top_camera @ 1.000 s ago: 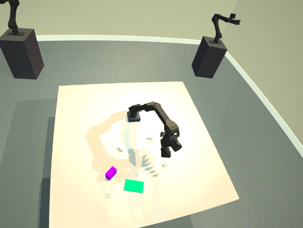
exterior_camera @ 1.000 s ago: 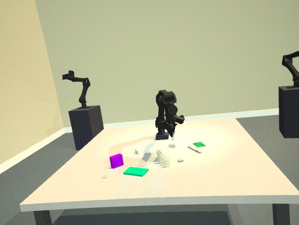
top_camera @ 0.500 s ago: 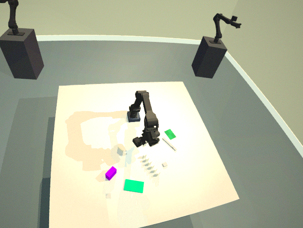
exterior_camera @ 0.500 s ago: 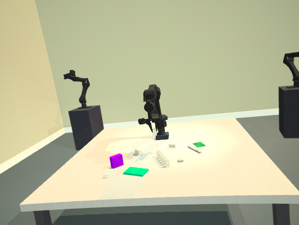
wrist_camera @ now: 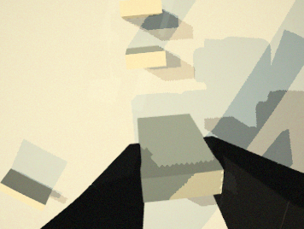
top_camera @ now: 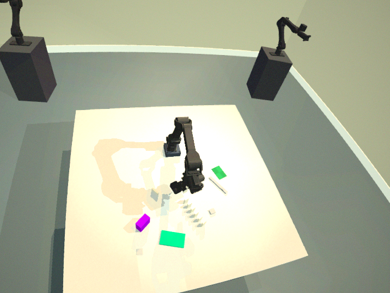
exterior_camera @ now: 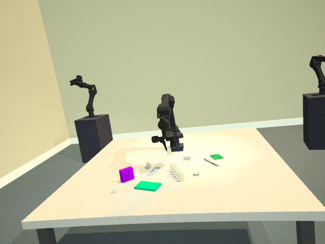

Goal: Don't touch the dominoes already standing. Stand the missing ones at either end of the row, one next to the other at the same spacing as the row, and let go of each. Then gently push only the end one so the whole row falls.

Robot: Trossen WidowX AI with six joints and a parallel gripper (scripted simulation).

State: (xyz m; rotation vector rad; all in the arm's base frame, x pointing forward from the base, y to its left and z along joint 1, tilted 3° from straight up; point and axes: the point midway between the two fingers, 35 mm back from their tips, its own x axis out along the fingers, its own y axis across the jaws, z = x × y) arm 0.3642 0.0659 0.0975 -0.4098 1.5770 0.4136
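Right now my gripper tip is 10 cm past the long bar, 23 cm to the right of it and 11 cm above it. Also, from my gripper tip: small green pad (20 cm behind, 25 cm to the left, 12 cm below); then flat teal plate (24 cm ahead, 6 cm to the right, 11 cm below); then purple block (16 cm ahead, 22 cm to the right, 8 cm below).
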